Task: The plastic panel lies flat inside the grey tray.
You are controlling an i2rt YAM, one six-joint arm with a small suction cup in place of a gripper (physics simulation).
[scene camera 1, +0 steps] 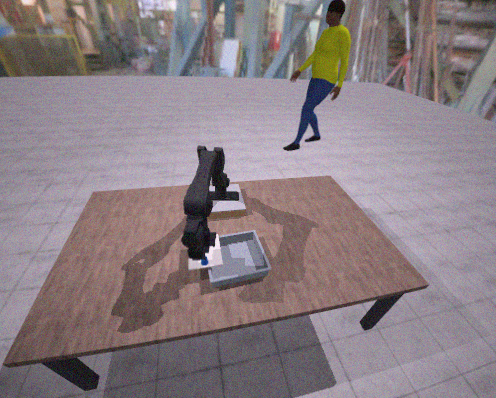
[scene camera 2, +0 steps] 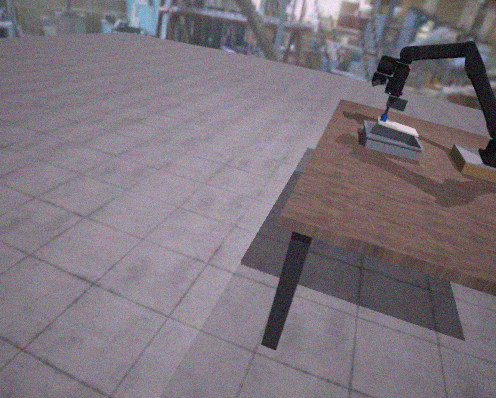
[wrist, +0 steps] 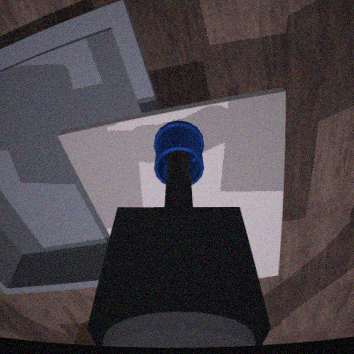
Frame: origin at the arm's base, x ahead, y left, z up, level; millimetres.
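Where they show: hand, its tool point: [scene camera 1: 205,264] [scene camera 2: 382,122] [wrist: 178,135]; arm's base, origin of its link: [scene camera 1: 220,196] [scene camera 2: 489,159].
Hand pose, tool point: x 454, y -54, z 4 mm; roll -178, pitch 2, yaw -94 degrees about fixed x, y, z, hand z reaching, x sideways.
Note:
Things, the pixels of their centre, and the offset from my tool point. Level surfaces: height alone.
- white plastic panel, middle of its body: [wrist: 192,218] [scene camera 1: 204,250] [scene camera 2: 397,126] dy -6, dx -67, dz +3 mm
- grey tray, middle of its body: [wrist: 47,187] [scene camera 1: 235,256] [scene camera 2: 389,139] dy +122, dx -58, dz -31 mm
- wooden table, height of its surface: dz -56 mm
The white plastic panel [scene camera 1: 216,256] [scene camera 2: 403,127] [wrist: 253,140] hangs level from my blue suction cup [scene camera 1: 204,260] [scene camera 2: 384,117] [wrist: 178,151], which presses on its top face. The cup holds the panel a little above the table, at about the height of the tray's rim. The grey tray [scene camera 1: 238,276] [scene camera 2: 390,147] [wrist: 133,60] sits right beside it, open and with nothing in it. In the wrist view one edge of the panel overlaps the tray's side wall; most of the panel is still over the wooden table [scene camera 1: 345,245].
The arm's base stands on a white pad on a wooden block [scene camera 1: 228,207] behind the tray. A person in a yellow top [scene camera 1: 327,59] walks on the floor beyond the table. The table's front edge [scene camera 2: 349,245] is close to the tray.

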